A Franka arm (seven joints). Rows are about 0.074 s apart.
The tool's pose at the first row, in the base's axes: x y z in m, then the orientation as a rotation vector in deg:
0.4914, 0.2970, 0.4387, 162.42, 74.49, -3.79
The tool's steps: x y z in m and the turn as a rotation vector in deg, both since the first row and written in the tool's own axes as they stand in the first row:
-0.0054, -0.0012, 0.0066, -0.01, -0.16, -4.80
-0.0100, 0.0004, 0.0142, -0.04, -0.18, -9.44
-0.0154, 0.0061, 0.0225, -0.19, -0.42, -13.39
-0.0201, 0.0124, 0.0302, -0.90, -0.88, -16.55
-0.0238, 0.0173, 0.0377, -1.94, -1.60, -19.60
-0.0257, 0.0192, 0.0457, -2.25, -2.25, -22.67
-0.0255, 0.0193, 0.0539, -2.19, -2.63, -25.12
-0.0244, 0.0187, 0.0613, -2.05, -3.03, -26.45
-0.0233, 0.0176, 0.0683, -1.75, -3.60, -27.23
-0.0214, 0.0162, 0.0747, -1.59, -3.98, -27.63
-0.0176, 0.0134, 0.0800, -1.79, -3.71, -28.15
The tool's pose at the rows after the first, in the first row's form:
0.4868, 0.2934, 0.4324, 159.18, 81.24, -4.09
0.4848, 0.2886, 0.4250, 155.81, 87.65, -4.17
0.4853, 0.2805, 0.4170, 152.56, 92.89, -4.46
0.4868, 0.2726, 0.4095, 149.28, 96.67, -4.68
0.4879, 0.2663, 0.4022, 145.66, 99.98, -5.02
0.4879, 0.2633, 0.3943, 142.52, 103.57, -5.74
0.4878, 0.2631, 0.3861, 140.22, 106.55, -6.33
0.4879, 0.2640, 0.3787, 138.95, 108.16, -6.98
0.4876, 0.2653, 0.3716, 138.22, 109.11, -7.97
0.4875, 0.2674, 0.3651, 137.81, 109.57, -8.60
0.4877, 0.2719, 0.3597, 137.29, 110.18, -8.10

